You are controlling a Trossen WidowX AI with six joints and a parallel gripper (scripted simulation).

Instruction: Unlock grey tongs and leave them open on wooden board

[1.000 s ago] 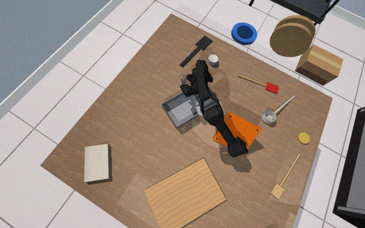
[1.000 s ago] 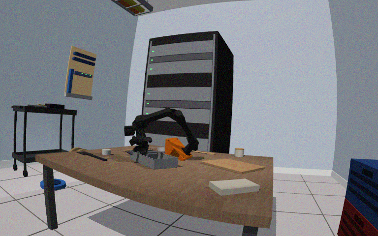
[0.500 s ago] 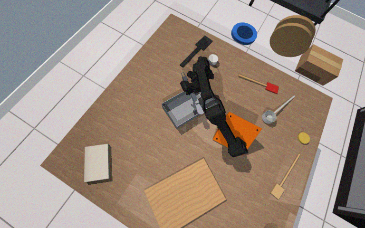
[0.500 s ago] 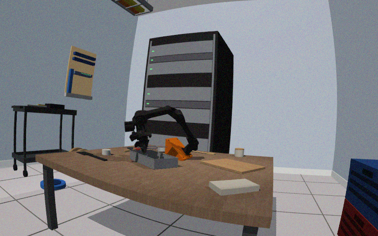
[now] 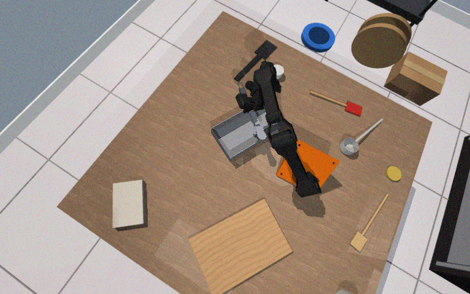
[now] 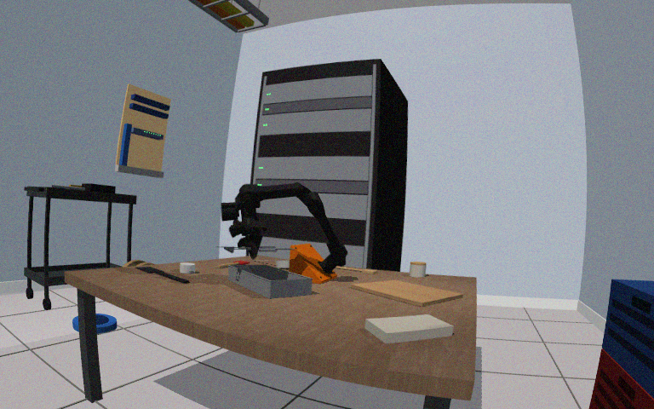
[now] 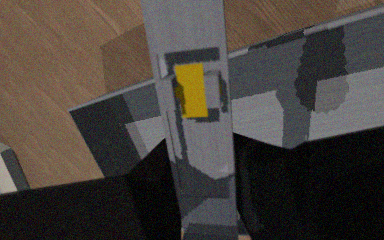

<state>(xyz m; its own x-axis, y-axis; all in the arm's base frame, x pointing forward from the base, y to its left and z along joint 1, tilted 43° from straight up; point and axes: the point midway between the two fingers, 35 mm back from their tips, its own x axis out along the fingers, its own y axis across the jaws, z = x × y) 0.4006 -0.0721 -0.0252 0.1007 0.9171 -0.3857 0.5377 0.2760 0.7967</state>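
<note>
The yellow lock piece is 20 mm ahead of my gripper tip, 30 mm to the right of it and 30 mm above it. Also, from my gripper tip: black spatula 170 mm ahead, 350 mm to the right, 100 mm below; then grey roasting tin 40 mm behind, 30 mm to the left, 80 mm below; then red spatula 330 mm behind, 410 mm to the right, 100 mm below.
</note>
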